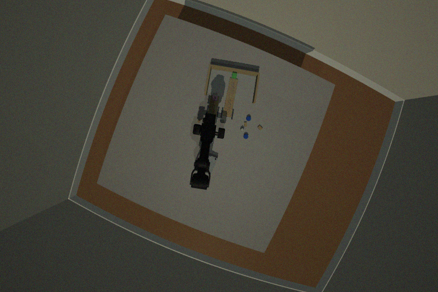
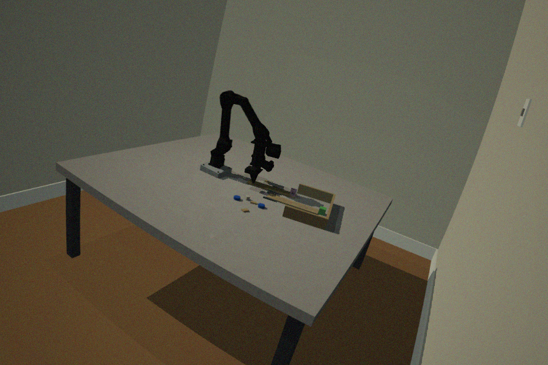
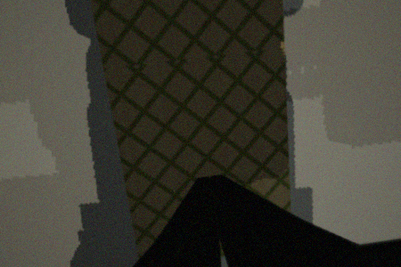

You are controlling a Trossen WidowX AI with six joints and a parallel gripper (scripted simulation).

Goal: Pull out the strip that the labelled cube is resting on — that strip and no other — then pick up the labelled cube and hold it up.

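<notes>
The strip is 100 mm ahead of my gripper tip and 10 mm to the left of it. Also, from my gripper tip: tan block 80 mm to the left, 50 mm ahead; labelled cube 210 mm ahead, 20 mm above, 10 mm to the left.
</notes>
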